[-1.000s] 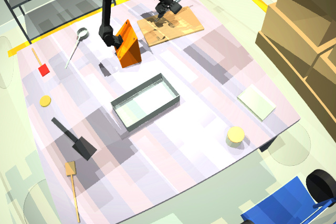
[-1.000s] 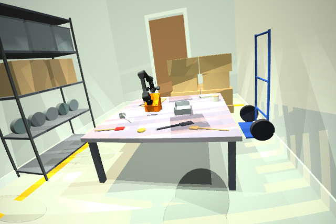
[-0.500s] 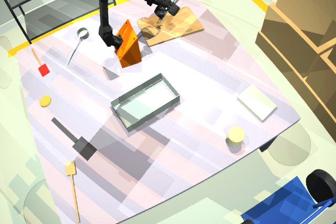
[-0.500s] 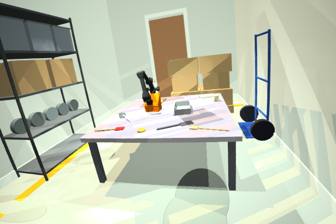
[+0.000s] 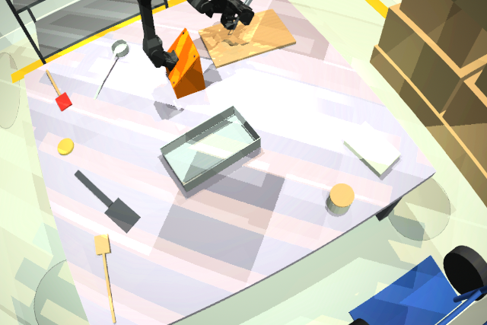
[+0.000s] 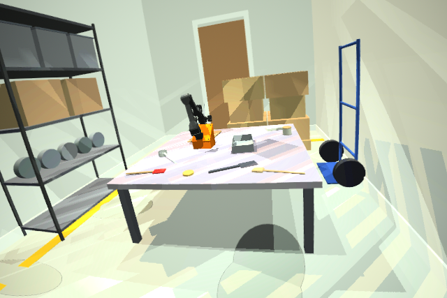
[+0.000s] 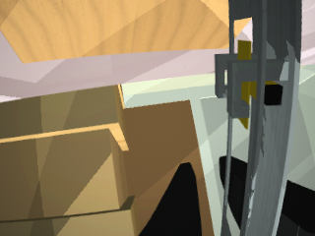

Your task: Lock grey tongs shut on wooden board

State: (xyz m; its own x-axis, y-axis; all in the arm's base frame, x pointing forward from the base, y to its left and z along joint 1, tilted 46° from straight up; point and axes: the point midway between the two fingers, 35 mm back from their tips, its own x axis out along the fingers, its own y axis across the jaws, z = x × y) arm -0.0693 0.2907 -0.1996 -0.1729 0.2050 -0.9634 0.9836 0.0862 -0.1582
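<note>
The yellow mark is 10 mm ahead of my gripper tip, 50 mm to the right of it and 10 mm below it. Also, from my gripper tip: white block (710 mm ahead, 130 mm to the left, 140 mm below); then grey roasting tin (450 mm ahead, 380 mm to the right, 120 mm below); then wooden board (30 mm to the right, 140 mm below).
</note>
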